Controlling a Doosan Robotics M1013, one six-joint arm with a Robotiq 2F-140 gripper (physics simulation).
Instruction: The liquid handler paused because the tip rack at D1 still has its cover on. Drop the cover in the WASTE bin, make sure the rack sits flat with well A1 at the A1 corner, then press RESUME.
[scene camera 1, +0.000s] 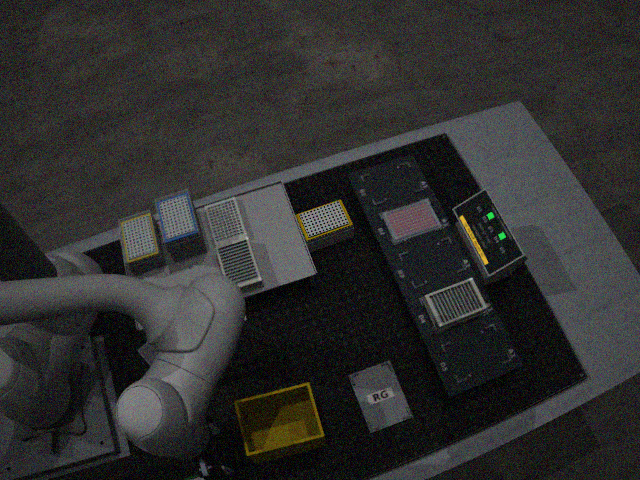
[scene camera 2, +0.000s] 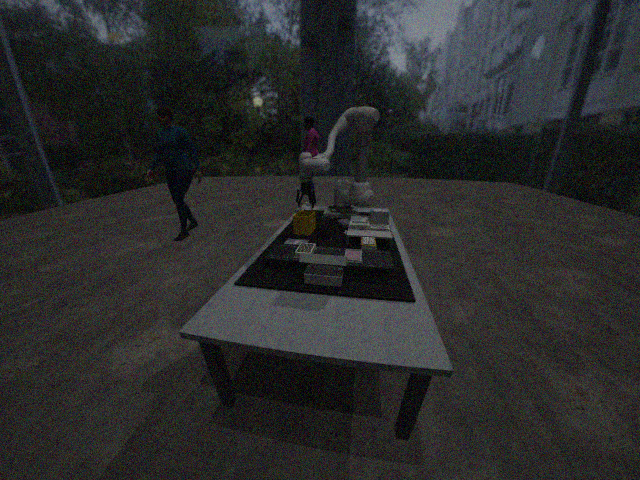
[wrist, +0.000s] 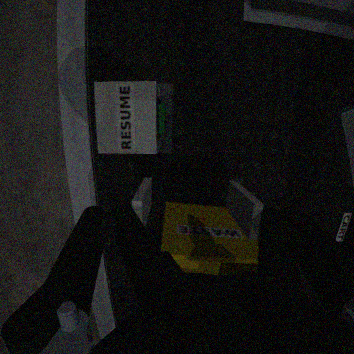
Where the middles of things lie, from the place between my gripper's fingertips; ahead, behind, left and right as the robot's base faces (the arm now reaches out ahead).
Scene:
Now: the pink-topped rack (scene camera 1: 418, 218) 540 mm ahead of my hand, 470 mm to the left of it and 40 mm below it. Round my hand: RESUME box (wrist: 126, 112) (80 mm to the right, 60 mm behind, 50 mm below); grey cart plate (scene camera 1: 281, 256) (490 mm to the left, 50 mm below, 40 mm ahead).

